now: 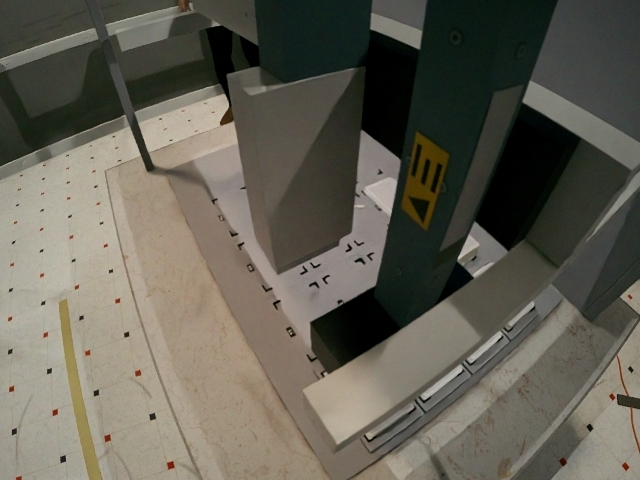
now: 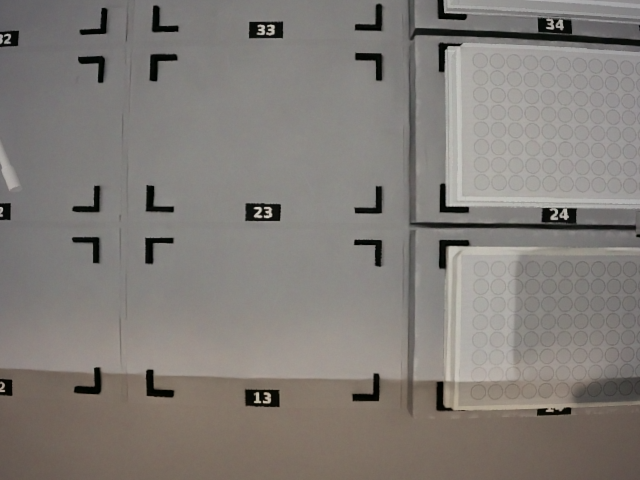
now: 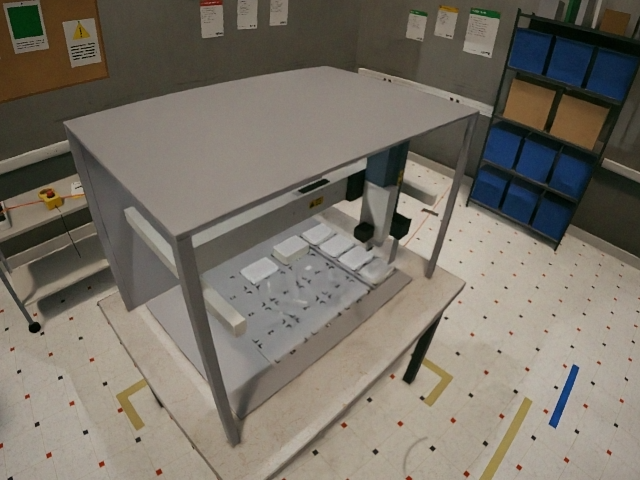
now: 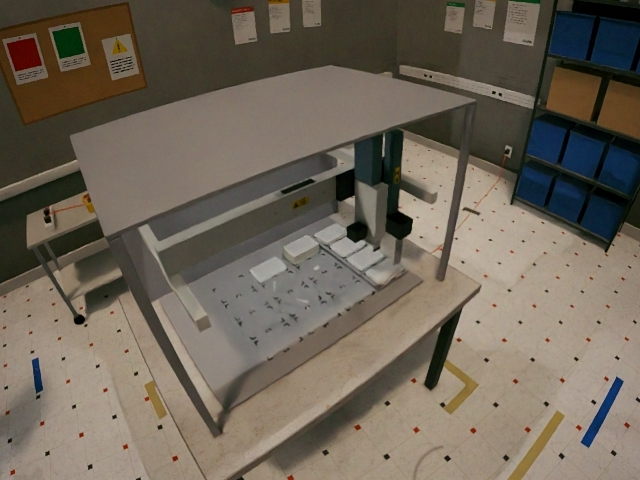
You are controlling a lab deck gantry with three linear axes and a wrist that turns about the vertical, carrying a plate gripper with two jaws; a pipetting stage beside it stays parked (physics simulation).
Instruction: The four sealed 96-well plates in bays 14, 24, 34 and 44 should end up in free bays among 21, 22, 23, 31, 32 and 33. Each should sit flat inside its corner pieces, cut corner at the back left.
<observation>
In view: my gripper (image 1: 374, 375), a bay 23 (image 2: 309, 127) and a bay 32 (image 1: 369, 226).
My gripper also shows in image 4 (image 4: 386, 256). The bay 23 is seen too in image 1 (image 1: 348, 279).
</observation>
